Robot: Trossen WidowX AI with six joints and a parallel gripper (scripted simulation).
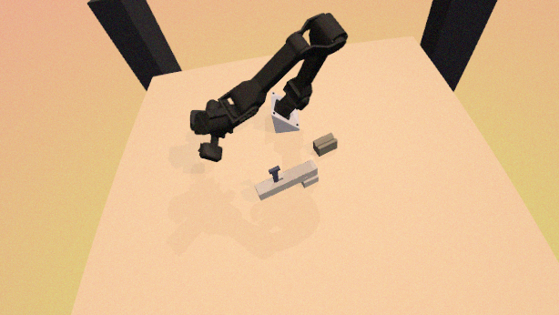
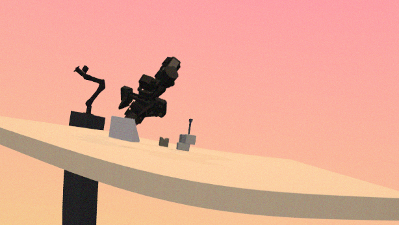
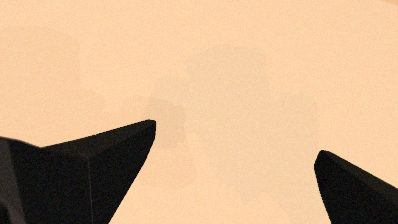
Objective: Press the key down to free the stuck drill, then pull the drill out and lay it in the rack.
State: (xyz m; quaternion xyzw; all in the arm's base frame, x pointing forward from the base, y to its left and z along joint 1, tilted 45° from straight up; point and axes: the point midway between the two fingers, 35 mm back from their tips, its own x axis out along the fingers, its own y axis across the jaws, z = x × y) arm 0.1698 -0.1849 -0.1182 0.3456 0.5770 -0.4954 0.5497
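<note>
Right now my gripper tip is 130 mm short of the blue key, 250 mm to the right of it and 10 mm above it. From my gripper tip the other things lie so: grey housing block: 110 mm ahead, 280 mm to the left, 60 mm below; then pale cylindrical drill: 100 mm ahead, 300 mm to the left, 60 mm below; then notched rack: 40 mm behind, 390 mm to the left, 90 mm below.
</note>
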